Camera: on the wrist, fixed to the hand. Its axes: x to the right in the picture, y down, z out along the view.
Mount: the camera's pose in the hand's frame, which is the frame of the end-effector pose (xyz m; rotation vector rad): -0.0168 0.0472 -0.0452 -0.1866 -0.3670 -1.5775
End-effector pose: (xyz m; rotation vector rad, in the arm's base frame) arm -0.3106 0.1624 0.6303 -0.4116 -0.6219 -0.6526
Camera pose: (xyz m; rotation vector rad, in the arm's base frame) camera -0.2714 0.1798 0.5782 -0.1312 -1.2152 -2.1758
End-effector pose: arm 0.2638 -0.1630 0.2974 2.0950 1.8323 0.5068
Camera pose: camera 0.2827 -0.1859 0.3580 0.1699 2.3144 -0.1389
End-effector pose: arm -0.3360 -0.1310 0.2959 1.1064 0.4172 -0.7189
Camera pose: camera -0.3126 -0.0722 0.3193 0.2462 1.0079 -2.1492
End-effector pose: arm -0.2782 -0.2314 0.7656 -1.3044 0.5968 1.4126
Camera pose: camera -0.3067 -0.2916 0.7550 -1.0790 -0.7582 0.3038
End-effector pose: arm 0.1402 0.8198 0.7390 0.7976 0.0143 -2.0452
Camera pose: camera 0.2064 0.8186 0.7258 -0.1198 -0.6178 2.5735
